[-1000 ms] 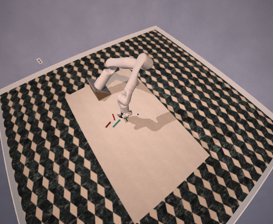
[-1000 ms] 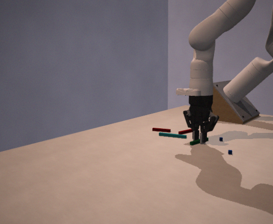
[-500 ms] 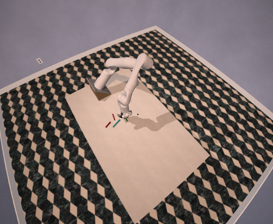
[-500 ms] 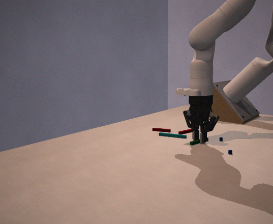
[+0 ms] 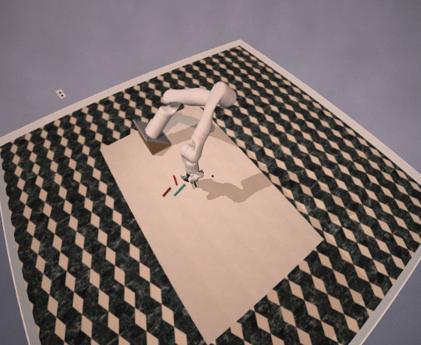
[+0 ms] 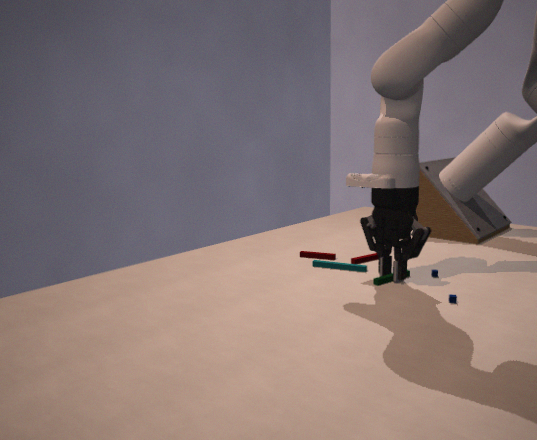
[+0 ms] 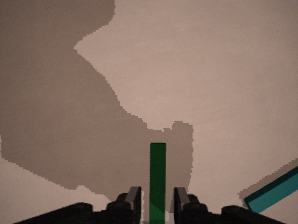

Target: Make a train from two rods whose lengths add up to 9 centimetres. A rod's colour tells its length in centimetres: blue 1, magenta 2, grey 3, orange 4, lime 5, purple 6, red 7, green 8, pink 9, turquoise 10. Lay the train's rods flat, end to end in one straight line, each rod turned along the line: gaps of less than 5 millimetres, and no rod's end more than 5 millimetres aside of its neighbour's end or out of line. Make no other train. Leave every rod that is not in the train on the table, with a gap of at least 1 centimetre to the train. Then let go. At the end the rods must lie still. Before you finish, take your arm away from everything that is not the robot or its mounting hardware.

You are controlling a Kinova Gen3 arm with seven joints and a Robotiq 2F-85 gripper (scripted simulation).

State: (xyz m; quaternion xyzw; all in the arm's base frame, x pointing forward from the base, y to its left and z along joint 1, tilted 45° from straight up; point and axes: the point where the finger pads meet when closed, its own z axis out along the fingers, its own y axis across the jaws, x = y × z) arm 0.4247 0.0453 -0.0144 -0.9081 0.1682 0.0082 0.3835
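My gripper is now 10 mm above the green rod. The rest, counted from my hand: turquoise rod: 10 mm behind, 110 mm to the right, 10 mm below; grey rod: 70 mm behind, 40 mm to the right, 10 mm below; red rod: 90 mm behind, 90 mm to the right, 10 mm below.
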